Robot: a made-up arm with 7 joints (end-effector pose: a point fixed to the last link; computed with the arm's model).
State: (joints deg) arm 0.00 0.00 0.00 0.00 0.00 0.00 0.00
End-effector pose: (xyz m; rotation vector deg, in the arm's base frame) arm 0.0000 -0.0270 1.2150 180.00 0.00 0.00
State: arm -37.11 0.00 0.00 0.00 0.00 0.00 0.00
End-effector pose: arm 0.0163 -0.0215 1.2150 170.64 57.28 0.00
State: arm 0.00 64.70 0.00 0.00 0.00 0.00 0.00
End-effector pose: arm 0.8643 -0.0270 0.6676 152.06 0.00 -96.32
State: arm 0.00 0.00 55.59 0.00 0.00 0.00 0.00
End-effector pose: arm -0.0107 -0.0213 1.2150 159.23 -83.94 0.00
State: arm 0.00 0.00 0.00 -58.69 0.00 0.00 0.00
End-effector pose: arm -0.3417 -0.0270 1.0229 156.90 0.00 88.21
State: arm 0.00 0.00 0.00 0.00 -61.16 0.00 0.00
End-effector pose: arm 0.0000 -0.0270 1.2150 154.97 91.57 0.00
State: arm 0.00 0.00 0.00 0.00 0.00 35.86 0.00
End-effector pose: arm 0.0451 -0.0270 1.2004 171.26 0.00 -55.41
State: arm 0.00 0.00 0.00 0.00 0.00 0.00 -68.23
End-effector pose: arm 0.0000 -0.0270 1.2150 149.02 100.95 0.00
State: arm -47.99 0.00 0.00 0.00 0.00 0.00 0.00
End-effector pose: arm 0.0201 -0.0181 1.2150 164.44 73.20 0.00
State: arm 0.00 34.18 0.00 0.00 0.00 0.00 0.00
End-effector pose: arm 0.5371 -0.0270 1.0499 172.05 0.00 -52.90
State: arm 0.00 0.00 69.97 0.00 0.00 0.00 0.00
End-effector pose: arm -0.0122 -0.0185 1.2150 147.47 -103.21 0.00
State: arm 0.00 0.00 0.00 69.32 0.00 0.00 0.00
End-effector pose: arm 0.3742 -0.0270 0.9563 148.06 0.00 -102.37
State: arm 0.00 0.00 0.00 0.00 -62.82 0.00 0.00
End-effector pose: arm 0.0000 -0.0270 1.2150 153.62 93.81 0.00
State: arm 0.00 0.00 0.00 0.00 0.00 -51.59 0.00
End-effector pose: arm -0.0603 -0.0270 1.1858 162.06 0.00 78.33
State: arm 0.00 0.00 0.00 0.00 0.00 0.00 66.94
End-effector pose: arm 0.0000 -0.0270 1.2150 150.15 -99.27 0.00
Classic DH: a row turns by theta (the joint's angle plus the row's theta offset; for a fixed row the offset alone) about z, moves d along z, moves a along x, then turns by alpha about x. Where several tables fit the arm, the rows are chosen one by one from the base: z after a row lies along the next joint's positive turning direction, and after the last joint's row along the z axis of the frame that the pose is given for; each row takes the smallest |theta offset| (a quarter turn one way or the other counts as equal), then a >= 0, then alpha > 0; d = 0 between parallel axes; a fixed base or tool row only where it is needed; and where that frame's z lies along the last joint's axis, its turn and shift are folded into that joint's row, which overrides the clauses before.
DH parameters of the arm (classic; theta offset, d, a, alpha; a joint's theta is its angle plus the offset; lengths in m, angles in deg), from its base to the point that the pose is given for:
base (fixed): 0 0 0 180
joint 1: 0 -0.259 0 90
joint 2: 0 -0.014 0 -90
joint 3: 0 -0.556 0 90
joint 4: 0 -0.013 0 -90
joint 5: 0 -0.323 0 90
joint 6: 0 0 0 -90
joint 7: 0 -0.077 0 0

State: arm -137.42 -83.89 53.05 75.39 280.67 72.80 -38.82
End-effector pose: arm 0.6098 -0.2229 0.5752 -90.78 131.72 -10.38
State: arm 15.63 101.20 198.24 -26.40 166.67 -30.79 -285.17
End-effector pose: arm 0.8313 -0.2883 -0.0504 61.28 -77.11 -93.39
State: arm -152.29 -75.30 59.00 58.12 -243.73 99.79 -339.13
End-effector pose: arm 0.7517 -0.0942 0.5039 32.80 -23.69 -130.17
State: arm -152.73 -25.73 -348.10 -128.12 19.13 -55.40 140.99
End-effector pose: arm 0.2840 -0.1975 0.4073 34.48 21.31 112.70
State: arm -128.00 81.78 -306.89 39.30 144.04 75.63 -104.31
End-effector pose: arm -0.3834 0.7896 0.3258 145.13 26.63 23.06
